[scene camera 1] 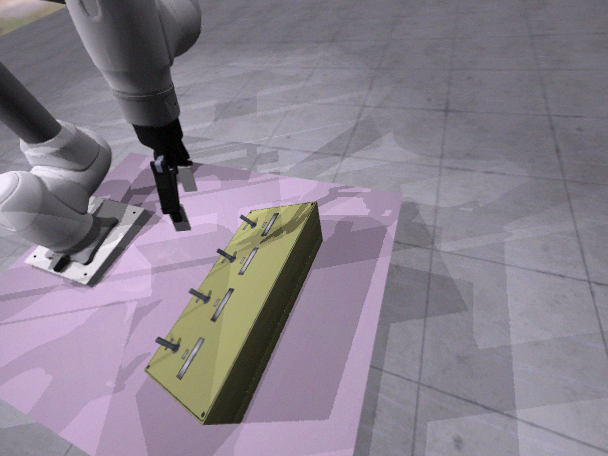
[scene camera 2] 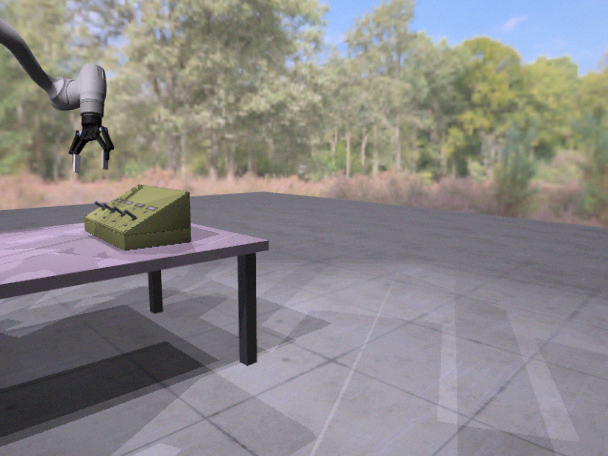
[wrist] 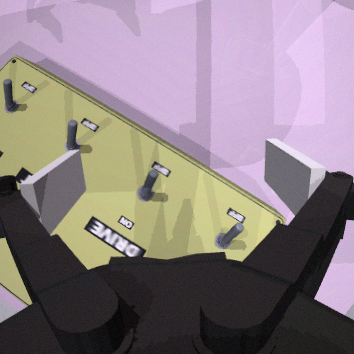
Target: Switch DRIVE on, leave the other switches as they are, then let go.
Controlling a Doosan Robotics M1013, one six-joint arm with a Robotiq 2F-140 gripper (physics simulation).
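Where they show: gripper, between the fingertips: (scene camera 1: 187,208) (scene camera 2: 90,170) (wrist: 172,164); arm's base, origin of its link: (scene camera 1: 84,238).
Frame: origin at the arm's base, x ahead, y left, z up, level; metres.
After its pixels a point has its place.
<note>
A yellow-green sloped switch box (scene camera 1: 260,280) {x 0.731, y -0.097, z 0.131 m} (scene camera 2: 160,220) {x 0.613, y -0.341, z 0.057 m} (wrist: 180,220) {x 0.620, y 0.033, z 0.063 m} carries a row of grey levers. In the wrist view the DRIVE label (wrist: 115,237) {x 0.664, y -0.035, z 0.092 m} reads upside down. The DRIVE lever (wrist: 148,186) {x 0.589, y -0.019, z 0.084 m} (scene camera 1: 226,255) {x 0.593, y -0.024, z 0.080 m} stands above that label, second from the right in the wrist view, and leans towards its OFF plate (wrist: 161,169) {x 0.569, y -0.016, z 0.042 m}, away from its ON plate (wrist: 126,222) {x 0.644, y -0.030, z 0.081 m}. The other levers also lean towards their OFF plates. My gripper (scene camera 1: 185,205) {x 0.537, y 0.012, z 0.224 m} (scene camera 2: 90,169) {x 0.537, y 0.012, z 0.224 m} (wrist: 172,164) {x 0.537, y 0.012, z 0.224 m} is open and empty, high above the box's lever side, touching no lever.
The box rests on a pink table (scene camera 1: 370,220) {x 0.953, y 0.225, z -0.034 m} (scene camera 2: 200,257) {x 0.648, y -0.515, z -0.055 m}. The lever (wrist: 230,235) {x 0.607, y 0.096, z 0.086 m} beside DRIVE is at the box's far end in scene camera 1. Another lever (wrist: 72,135) {x 0.564, y -0.134, z 0.085 m} is near my left finger in the wrist view. The arm's base plate (scene camera 1: 120,220) {x 0.093, y 0.088, z 0.005 m} is left of the box.
</note>
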